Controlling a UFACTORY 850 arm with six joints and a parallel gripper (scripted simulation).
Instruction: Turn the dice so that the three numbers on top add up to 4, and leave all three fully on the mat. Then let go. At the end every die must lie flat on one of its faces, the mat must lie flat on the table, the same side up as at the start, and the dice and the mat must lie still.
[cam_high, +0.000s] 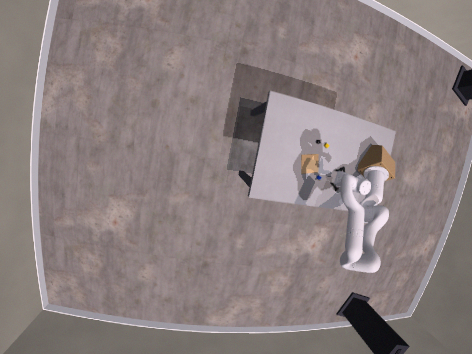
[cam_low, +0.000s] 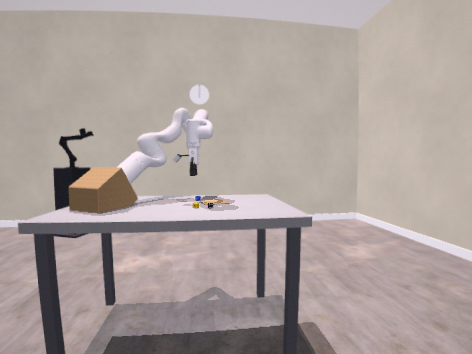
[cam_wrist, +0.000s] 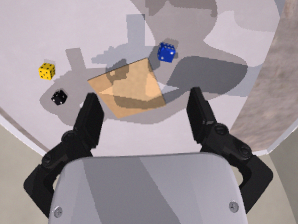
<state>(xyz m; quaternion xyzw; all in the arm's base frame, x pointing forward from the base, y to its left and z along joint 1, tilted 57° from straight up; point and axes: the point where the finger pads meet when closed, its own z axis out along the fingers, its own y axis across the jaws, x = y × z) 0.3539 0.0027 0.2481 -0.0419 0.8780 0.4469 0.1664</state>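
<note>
Right now the yellow die is 190 mm to the right of my hand, 150 mm below it and 80 mm ahead of it. From my hand the other things lie so: tan mat: 160 mm below, 130 mm ahead, 10 mm to the right; then black die: 180 mm to the right, 160 mm ahead, 150 mm below; then blue die: 150 mm below, 40 mm to the left, 10 mm ahead.
</note>
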